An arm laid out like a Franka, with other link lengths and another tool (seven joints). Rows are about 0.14 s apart.
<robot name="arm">
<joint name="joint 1" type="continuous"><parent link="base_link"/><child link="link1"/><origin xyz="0.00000 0.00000 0.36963" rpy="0.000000 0.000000 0.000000"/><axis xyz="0 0 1"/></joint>
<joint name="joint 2" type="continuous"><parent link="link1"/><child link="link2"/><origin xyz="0.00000 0.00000 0.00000" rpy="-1.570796 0.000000 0.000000"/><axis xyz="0 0 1"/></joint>
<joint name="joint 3" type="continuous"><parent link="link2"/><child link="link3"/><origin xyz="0.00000 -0.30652 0.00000" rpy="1.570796 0.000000 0.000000"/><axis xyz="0 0 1"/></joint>
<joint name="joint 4" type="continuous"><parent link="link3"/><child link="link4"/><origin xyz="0.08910 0.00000 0.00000" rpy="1.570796 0.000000 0.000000"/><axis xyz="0 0 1"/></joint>
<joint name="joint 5" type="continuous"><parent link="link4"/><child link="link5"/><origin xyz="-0.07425 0.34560 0.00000" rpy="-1.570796 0.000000 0.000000"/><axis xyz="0 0 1"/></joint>
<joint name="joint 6" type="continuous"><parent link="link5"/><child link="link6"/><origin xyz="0.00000 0.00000 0.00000" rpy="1.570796 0.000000 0.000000"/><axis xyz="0 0 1"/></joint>
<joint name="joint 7" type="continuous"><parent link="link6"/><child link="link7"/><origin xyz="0.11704 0.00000 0.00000" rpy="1.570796 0.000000 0.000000"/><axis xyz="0 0 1"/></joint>
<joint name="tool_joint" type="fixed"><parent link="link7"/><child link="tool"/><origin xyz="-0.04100 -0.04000 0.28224" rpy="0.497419 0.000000 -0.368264"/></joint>
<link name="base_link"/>
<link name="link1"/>
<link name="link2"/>
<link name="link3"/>
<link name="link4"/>
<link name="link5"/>
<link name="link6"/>
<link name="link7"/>
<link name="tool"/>
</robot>
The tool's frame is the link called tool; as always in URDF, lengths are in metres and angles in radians. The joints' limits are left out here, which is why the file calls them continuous.
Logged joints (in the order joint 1, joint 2, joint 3, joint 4, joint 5, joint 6, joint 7), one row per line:
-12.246, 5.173, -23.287, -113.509, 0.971, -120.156, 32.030
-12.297, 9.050, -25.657, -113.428, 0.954, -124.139, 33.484
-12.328, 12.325, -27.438, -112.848, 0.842, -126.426, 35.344
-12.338, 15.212, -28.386, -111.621, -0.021, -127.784, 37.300
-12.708, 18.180, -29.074, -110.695, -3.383, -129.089, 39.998
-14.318, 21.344, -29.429, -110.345, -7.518, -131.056, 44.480
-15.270, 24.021, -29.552, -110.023, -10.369, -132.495, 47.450
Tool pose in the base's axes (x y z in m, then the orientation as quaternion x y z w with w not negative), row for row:
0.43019, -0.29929, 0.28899, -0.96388, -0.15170, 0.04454, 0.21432
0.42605, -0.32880, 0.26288, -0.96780, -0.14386, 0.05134, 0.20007
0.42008, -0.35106, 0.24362, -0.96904, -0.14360, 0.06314, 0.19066
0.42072, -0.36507, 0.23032, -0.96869, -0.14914, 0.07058, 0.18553
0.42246, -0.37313, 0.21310, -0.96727, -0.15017, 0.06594, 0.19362
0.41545, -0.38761, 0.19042, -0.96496, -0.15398, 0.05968, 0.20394
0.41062, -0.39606, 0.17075, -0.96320, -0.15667, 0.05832, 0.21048
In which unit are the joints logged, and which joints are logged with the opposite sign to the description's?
The joints are logged in degrees. Opposite sign: joint 5, joint 6, joint 7.
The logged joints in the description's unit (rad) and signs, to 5 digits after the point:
-0.21373, 0.09029, -0.40643, -1.98111, -0.01695, 2.09712, -0.55903
-0.21462, 0.15795, -0.44780, -1.97969, -0.01665, 2.16663, -0.58441
-0.21516, 0.21511, -0.47888, -1.96957, -0.01470, 2.20655, -0.61687
-0.21534, 0.26550, -0.49543, -1.94815, 0.00037, 2.23025, -0.65101
-0.22180, 0.31730, -0.50744, -1.93199, 0.05904, 2.25303, -0.69810
-0.24990, 0.37252, -0.51363, -1.92588, 0.13121, 2.28736, -0.77632
-0.26651, 0.41925, -0.51578, -1.92026, 0.18097, 2.31247, -0.82816

